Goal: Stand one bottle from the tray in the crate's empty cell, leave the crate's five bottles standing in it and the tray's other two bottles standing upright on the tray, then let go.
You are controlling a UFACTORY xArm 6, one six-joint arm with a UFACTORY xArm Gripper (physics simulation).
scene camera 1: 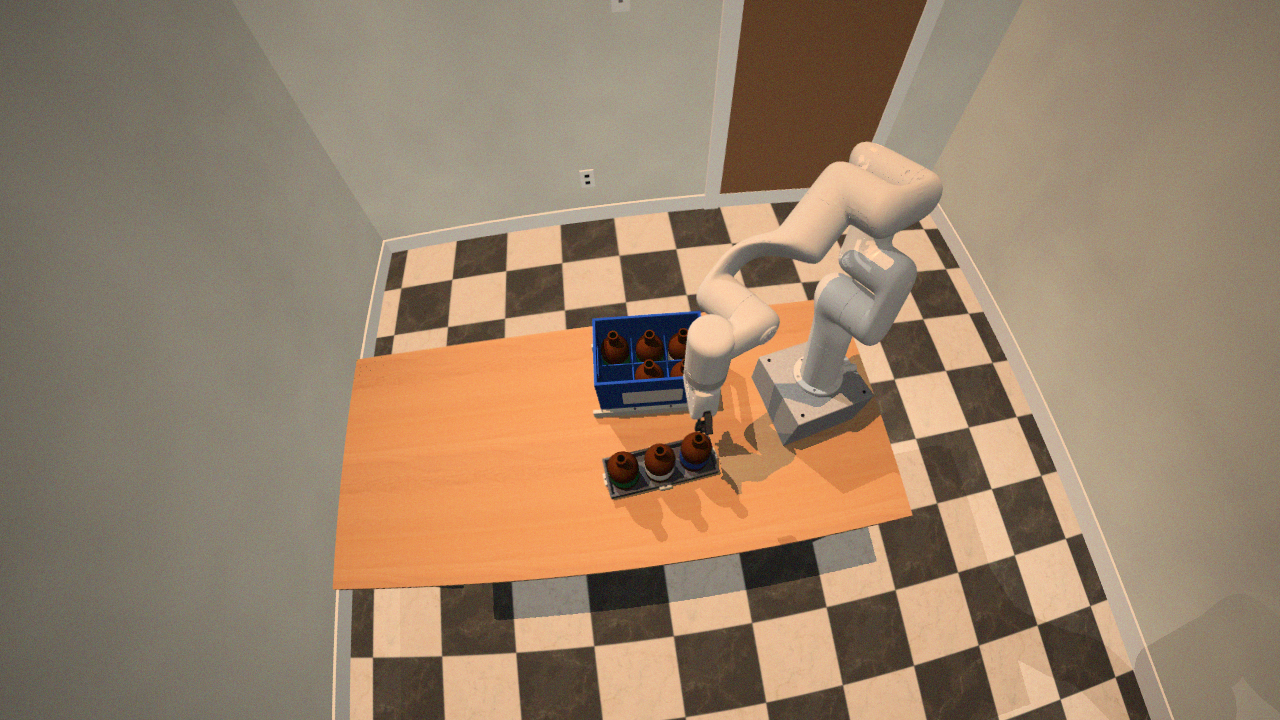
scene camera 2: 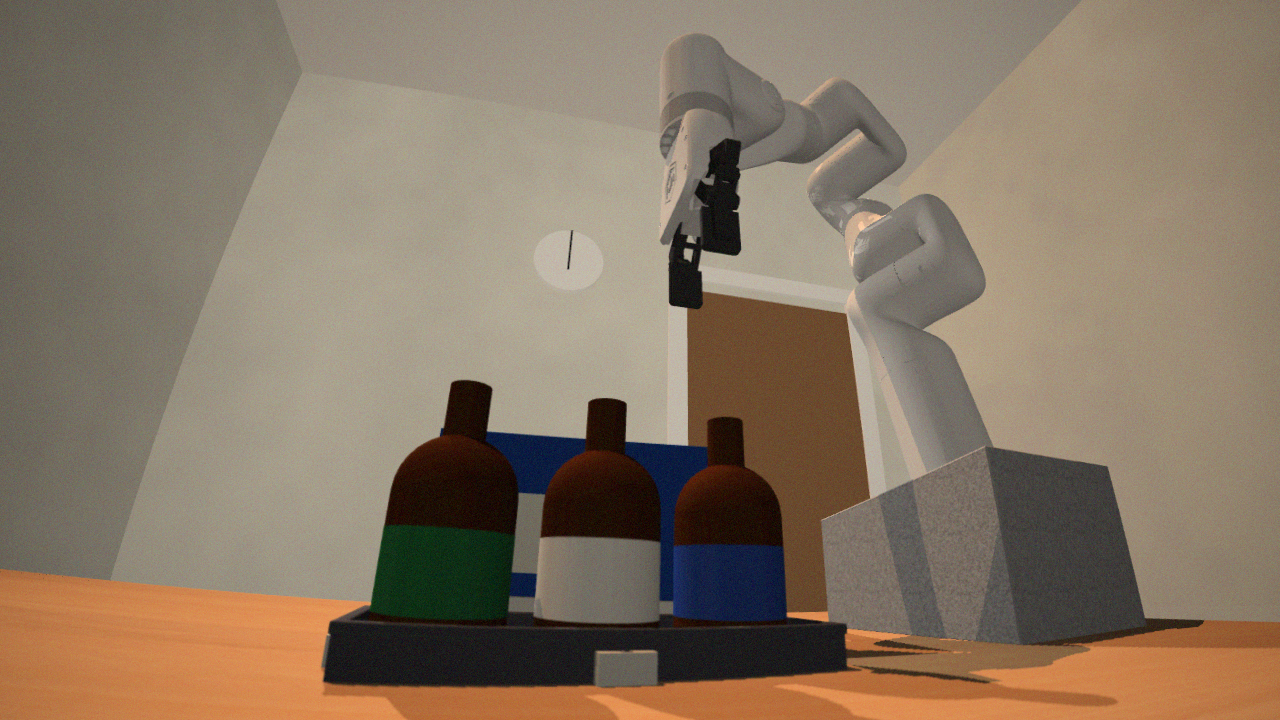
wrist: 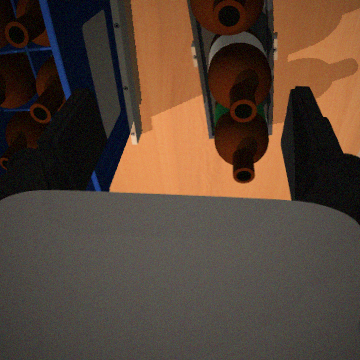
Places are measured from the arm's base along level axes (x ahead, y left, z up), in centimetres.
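Pixels of known places: gripper, fingertip midpoint: [scene camera 2: 702, 281] [wrist: 189, 112]; arm's base, link origin: [scene camera 1: 817, 375] [scene camera 2: 962, 495].
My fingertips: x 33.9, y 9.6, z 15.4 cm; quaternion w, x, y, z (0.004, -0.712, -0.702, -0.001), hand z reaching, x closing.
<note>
Ahead of a thing's pixels: the offset from my fingertips to its middle. "pt": to the spot under its first point. Level surfaces: height alone.
The dark tray @[pt dx +13.6, dy +8.9, dz -26.5 cm] [scene camera 1: 641, 490] [scene camera 2: 447, 653] [wrist: 206, 100] holds three upright brown bottles: green-labelled @[dx +17.1, dy +4.1, dz -20.7 cm] [scene camera 1: 622, 470] [scene camera 2: 443, 573] [wrist: 241, 140], white-labelled @[dx +8.3, dy +3.5, dz -20.7 cm] [scene camera 1: 659, 461] [scene camera 2: 597, 577] [wrist: 239, 75] and blue-labelled @[dx -0.8, dy +2.1, dz -20.7 cm] [scene camera 1: 696, 449] [scene camera 2: 729, 582] [wrist: 220, 15]. The label of that last one is hidden in the wrist view. The blue crate @[dx +6.8, dy -22.1, dz -20.2 cm] [scene camera 1: 608, 394] [scene camera 2: 537, 461] [wrist: 75, 50] holds five standing bottles; its front-left cell in scene camera 1 is empty. My gripper [scene camera 1: 704, 423] [scene camera 2: 704, 277] [wrist: 189, 112] is open and empty, well above the bottle tops, near the blue-labelled bottle's end of the tray.
The wooden table @[dz -29.0 cm] [scene camera 1: 465, 447] bears everything. A pale strip @[pt dx +14.5, dy -12.2, dz -26.9 cm] [scene camera 1: 626, 412] [wrist: 125, 75] runs along the crate's front, between crate and tray. My grey base block [scene camera 1: 810, 407] [scene camera 2: 921, 555] stands to the right. My arm partly hides the crate's right side in scene camera 1.
</note>
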